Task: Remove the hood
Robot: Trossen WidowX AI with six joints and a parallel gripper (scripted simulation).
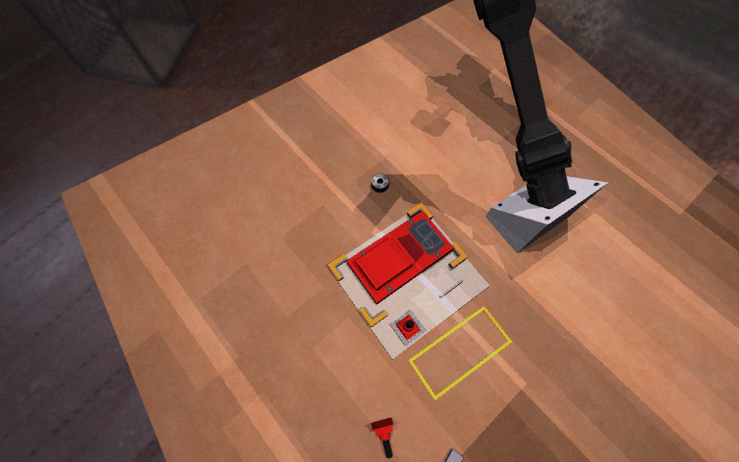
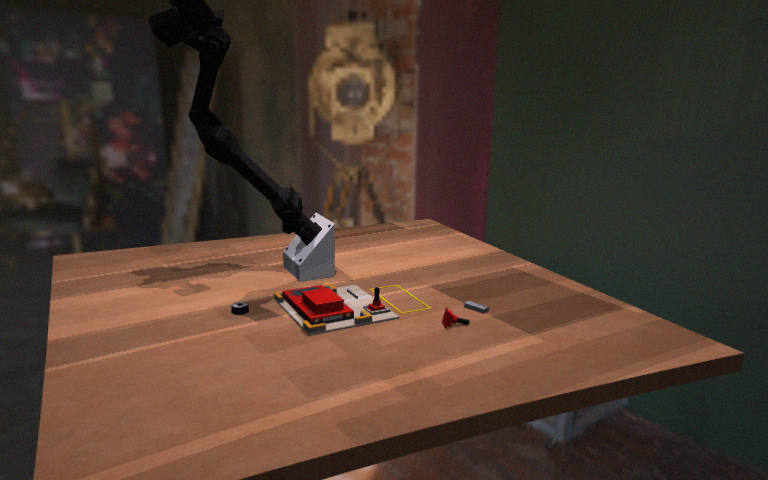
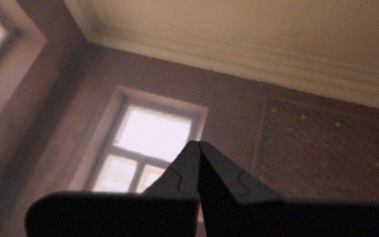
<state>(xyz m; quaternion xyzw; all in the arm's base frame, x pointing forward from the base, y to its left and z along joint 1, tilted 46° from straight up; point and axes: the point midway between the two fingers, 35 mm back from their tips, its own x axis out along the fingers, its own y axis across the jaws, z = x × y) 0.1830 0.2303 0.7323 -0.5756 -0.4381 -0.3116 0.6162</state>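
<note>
The red hood lies 10 cm ahead of my gripper tip, 32 cm to the left of it and 76 cm below it. Also, from my gripper tip: black wheel 14 cm to the left, 79 cm below.
</note>
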